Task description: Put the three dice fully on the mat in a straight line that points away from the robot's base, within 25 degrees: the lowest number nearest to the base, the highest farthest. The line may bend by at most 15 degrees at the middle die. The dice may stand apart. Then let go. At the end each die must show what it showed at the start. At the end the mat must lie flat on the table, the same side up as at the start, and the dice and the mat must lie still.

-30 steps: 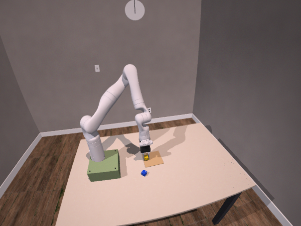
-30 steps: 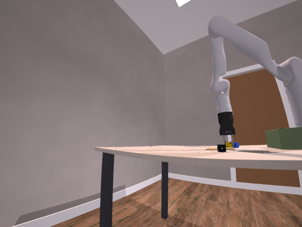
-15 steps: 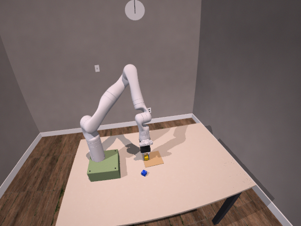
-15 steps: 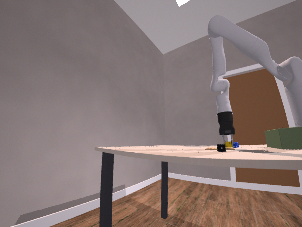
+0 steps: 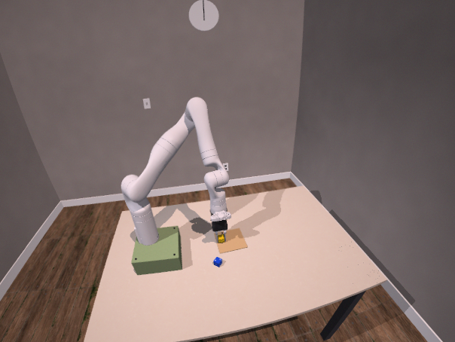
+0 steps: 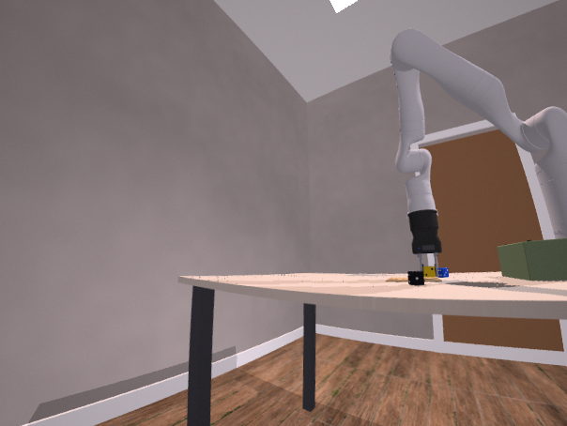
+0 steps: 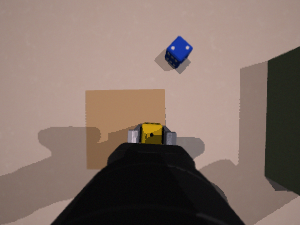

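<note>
My hand is right at the yellow die. Also, from my hand: tan mat (5 cm ahead, 3 cm below); then black die (2 cm ahead, 16 cm to the left, 1 cm below); then blue die (3 cm behind, 13 cm to the right, 1 cm below).
</note>
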